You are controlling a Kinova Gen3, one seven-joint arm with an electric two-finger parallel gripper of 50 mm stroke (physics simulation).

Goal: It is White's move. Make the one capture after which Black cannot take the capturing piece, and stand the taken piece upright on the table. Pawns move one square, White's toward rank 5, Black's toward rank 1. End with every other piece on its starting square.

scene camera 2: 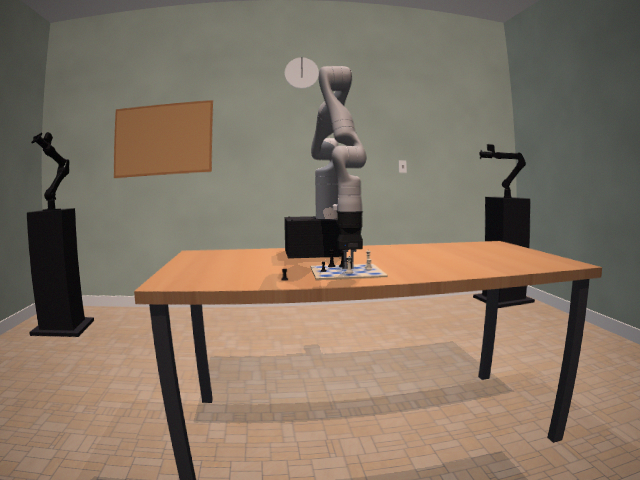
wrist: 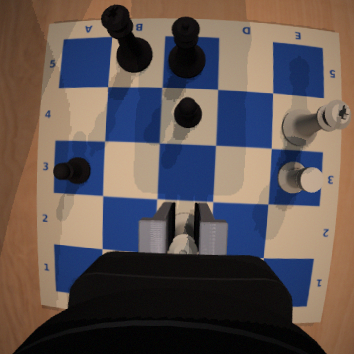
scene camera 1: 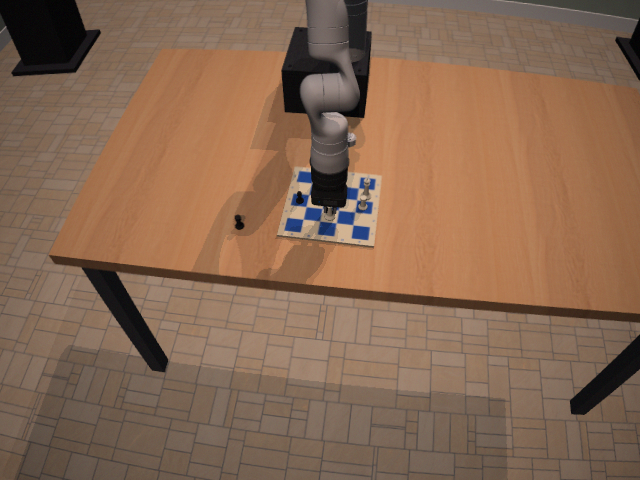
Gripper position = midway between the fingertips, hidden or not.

In view: my gripper (scene camera 1: pixel 330 210), a chessboard (scene camera 1: pixel 351 226) and a tall black piece (wrist: pixel 133 54).
The chessboard also shows in scene camera 2 (scene camera 2: pixel 359 271) and in the wrist view (wrist: pixel 122 123). My gripper also shows in scene camera 2 (scene camera 2: pixel 348 268) and in the wrist view (wrist: pixel 184 218).
